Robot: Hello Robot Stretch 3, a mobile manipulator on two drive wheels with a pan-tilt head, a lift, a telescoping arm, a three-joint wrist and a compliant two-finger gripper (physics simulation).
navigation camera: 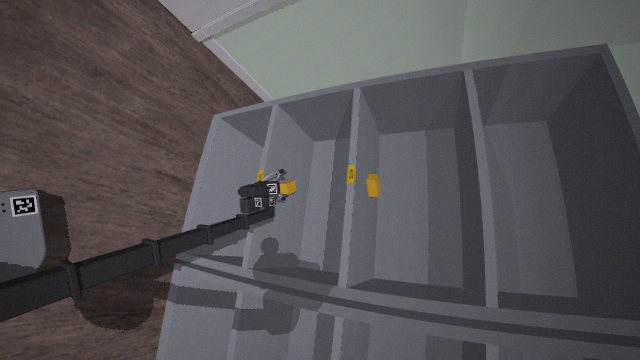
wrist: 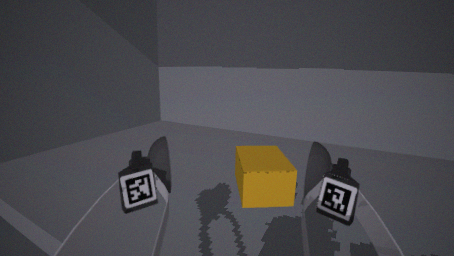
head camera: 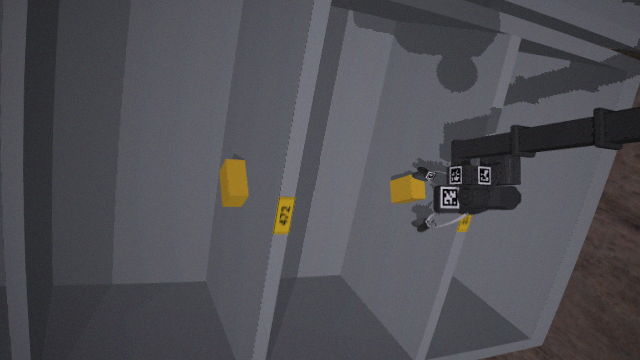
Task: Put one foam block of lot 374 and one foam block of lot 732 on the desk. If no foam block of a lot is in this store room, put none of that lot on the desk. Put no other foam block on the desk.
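Frame: origin at the robot's base, x ahead, y left, z up, level; metres.
Seen in the pictures: gripper, fingertip midpoint: [navigation camera: 285,184] [wrist: 238,159] [head camera: 415,199].
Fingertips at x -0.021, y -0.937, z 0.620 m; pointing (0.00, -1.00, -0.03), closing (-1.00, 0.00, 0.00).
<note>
A point is followed by its place in that frame.
A yellow foam block [head camera: 404,190] {z 0.579, x -0.047, y -1.037 m} [navigation camera: 288,187] {z 0.579, x -0.047, y -1.024 m} [wrist: 269,189] {z 0.556, x -0.056, y -1.010 m} lies on a grey shelf board whose edge carries a yellow label [head camera: 464,223] {z 0.518, x 0.034, y -0.881 m} [navigation camera: 260,175] {z 0.517, x 0.029, y -0.879 m}; the gripper partly hides this label in the head view and its full number is not readable. My gripper [head camera: 421,200] {z 0.620, x -0.021, y -0.937 m} [navigation camera: 282,185] {z 0.620, x -0.021, y -0.937 m} [wrist: 238,159] {z 0.620, x -0.021, y -0.937 m} is open, with its fingertips spread on both sides of the block's near end. In the wrist view the block is closer to the right fingertip. Another yellow foam block [head camera: 234,183] {z 1.021, x -0.048, y -1.057 m} [navigation camera: 373,185] {z 1.021, x -0.047, y -1.057 m} lies in the neighbouring compartment, on the board with label 472 [head camera: 284,215] {z 0.974, x 0.017, y -0.874 m} [navigation camera: 351,174] {z 0.976, x 0.017, y -0.874 m}.
The grey shelf unit [head camera: 305,90] {z 0.976, x -0.201, y -0.784 m} [navigation camera: 356,120] {z 0.981, x 0.243, y -0.971 m} has side walls and boards around the gripper; an upright divider runs beside the arm. The dark arm [head camera: 560,135] {z 0.730, x -0.102, y -0.462 m} [navigation camera: 195,237] {z 0.733, x -0.098, y -0.357 m} reaches into the shelf. A grey box-shaped body with a marker [navigation camera: 22,235] {z 0.160, x -0.093, y -0.115 m} stands at the left in the navigation view.
</note>
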